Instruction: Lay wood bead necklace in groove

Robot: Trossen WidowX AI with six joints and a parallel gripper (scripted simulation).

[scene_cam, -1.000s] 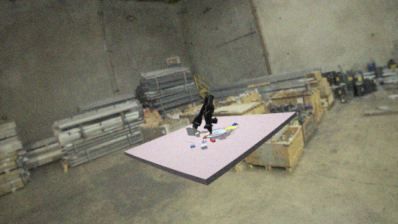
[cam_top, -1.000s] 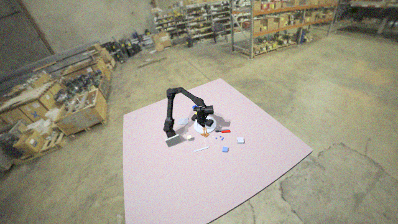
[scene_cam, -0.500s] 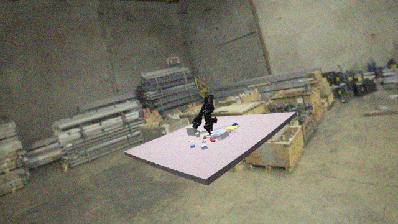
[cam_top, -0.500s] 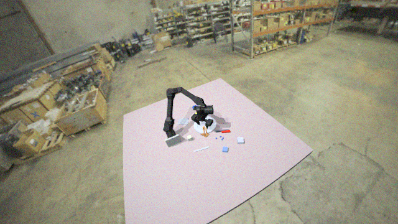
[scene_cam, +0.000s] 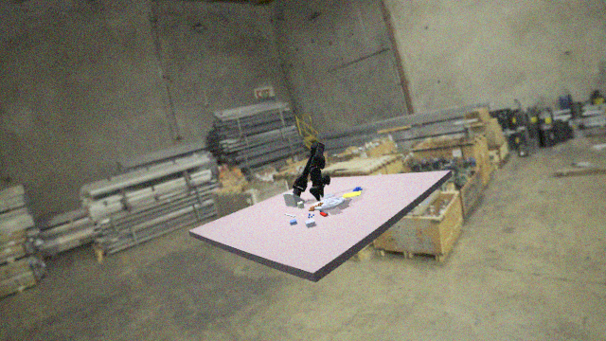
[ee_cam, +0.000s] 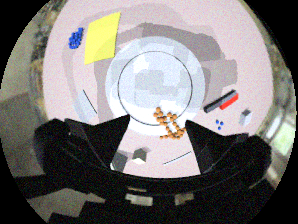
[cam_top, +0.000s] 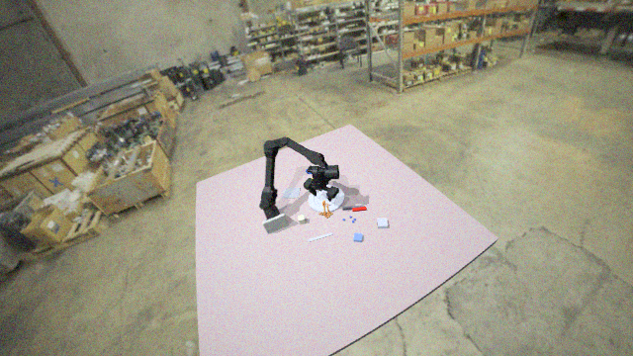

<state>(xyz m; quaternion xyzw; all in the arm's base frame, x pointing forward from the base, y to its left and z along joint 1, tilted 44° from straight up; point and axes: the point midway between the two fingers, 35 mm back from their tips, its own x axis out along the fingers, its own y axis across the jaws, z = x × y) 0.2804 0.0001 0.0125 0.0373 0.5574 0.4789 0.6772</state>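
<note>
Right now the cream cube is 140 mm behind my gripper tip, 60 mm to the right of it and 30 mm below it. Also, from my gripper tip: white stick: 90 mm behind, 190 mm to the right, 40 mm below; then red-handled tool: 140 mm ahead, 110 mm to the right, 40 mm below; then yellow sheet: 50 mm ahead, 210 mm to the left, 40 mm below.
</note>
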